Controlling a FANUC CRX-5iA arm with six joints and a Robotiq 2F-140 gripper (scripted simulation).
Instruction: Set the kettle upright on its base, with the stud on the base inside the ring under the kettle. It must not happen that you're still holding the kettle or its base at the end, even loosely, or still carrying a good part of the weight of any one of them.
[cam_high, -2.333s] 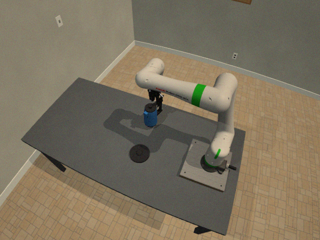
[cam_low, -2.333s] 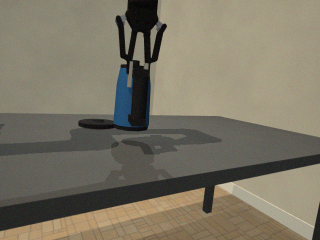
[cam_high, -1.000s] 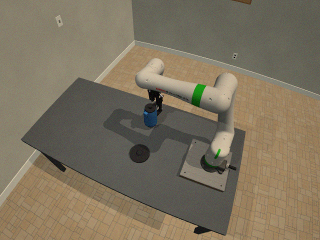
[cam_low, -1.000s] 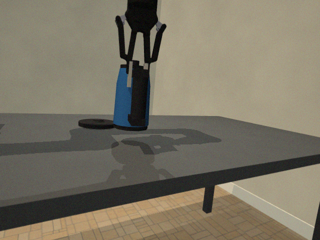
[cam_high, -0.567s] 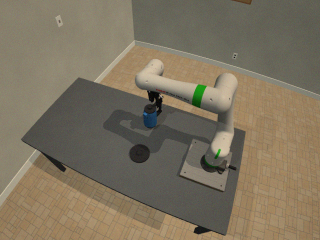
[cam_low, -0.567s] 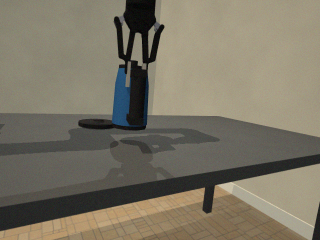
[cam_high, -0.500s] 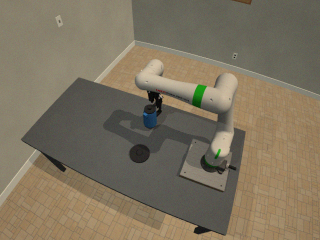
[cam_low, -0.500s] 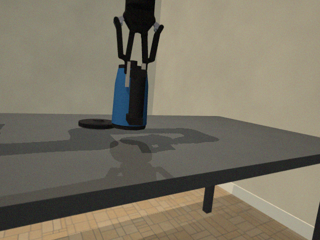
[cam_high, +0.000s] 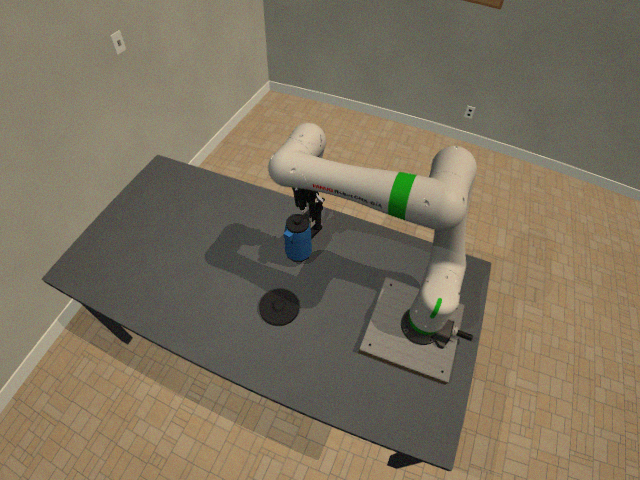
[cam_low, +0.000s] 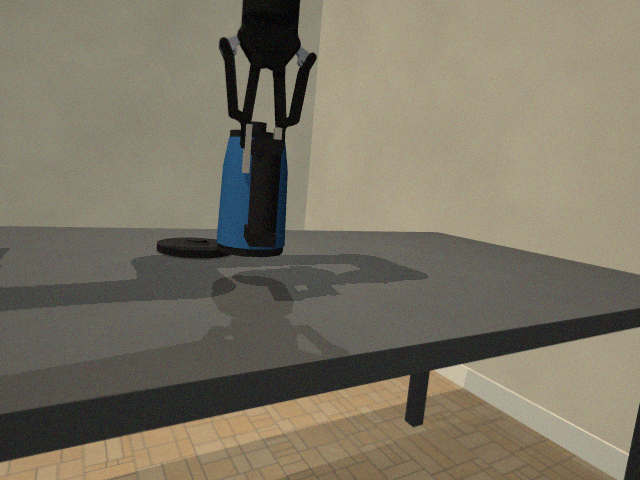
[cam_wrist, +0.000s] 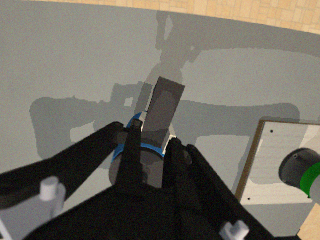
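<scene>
Right now the blue kettle is 6 cm below my hand, 3 cm to the left of it and 1 cm ahead of it. From my hand the other things lie so: round black base: 29 cm to the left, 19 cm below, 2 cm behind.
</scene>
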